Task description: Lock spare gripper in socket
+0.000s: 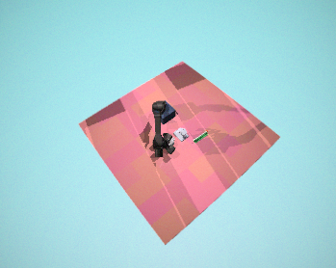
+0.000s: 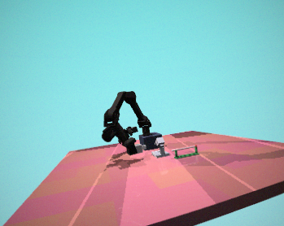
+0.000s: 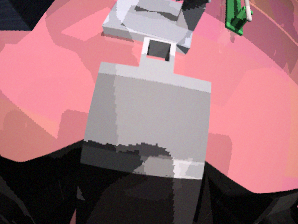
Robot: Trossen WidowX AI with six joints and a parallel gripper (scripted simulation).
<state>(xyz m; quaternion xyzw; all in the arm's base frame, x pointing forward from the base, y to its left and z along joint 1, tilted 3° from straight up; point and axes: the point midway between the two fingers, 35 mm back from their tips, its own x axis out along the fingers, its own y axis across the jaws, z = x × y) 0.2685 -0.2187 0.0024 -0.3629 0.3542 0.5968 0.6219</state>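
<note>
My gripper tip is 16 cm to the right of the grey mount and 1 cm short of it. From my gripper tip the other things lie so: green rest (25 cm to the left, 14 cm ahead, 3 cm below); then spare gripper (2 cm above, 1 cm to the left).
</note>
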